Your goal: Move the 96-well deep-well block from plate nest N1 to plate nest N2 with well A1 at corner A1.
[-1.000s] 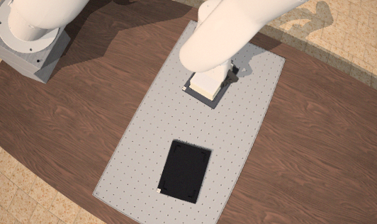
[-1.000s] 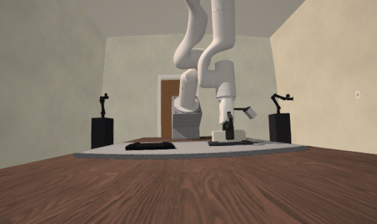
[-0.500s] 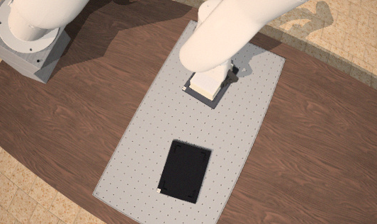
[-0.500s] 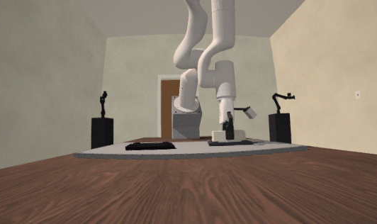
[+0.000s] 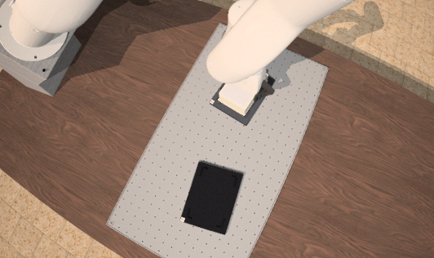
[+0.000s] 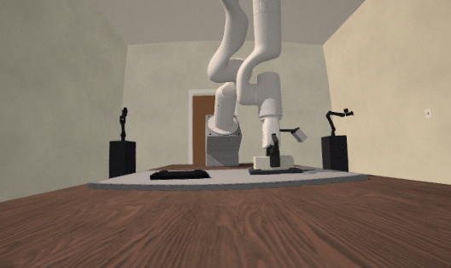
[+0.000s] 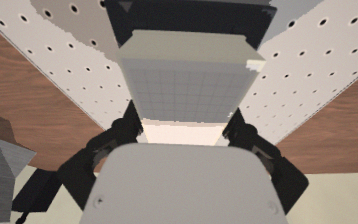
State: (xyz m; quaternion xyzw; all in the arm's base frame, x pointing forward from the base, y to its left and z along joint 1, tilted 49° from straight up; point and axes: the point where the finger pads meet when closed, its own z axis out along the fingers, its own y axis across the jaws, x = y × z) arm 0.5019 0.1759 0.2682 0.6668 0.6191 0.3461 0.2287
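My hand is 2 cm above the plate nest N1. Also, from my hand: cream 96-well deep-well block: right at my hand; then black plate nest N2: 9 cm ahead, 29 cm to the right, 2 cm below.
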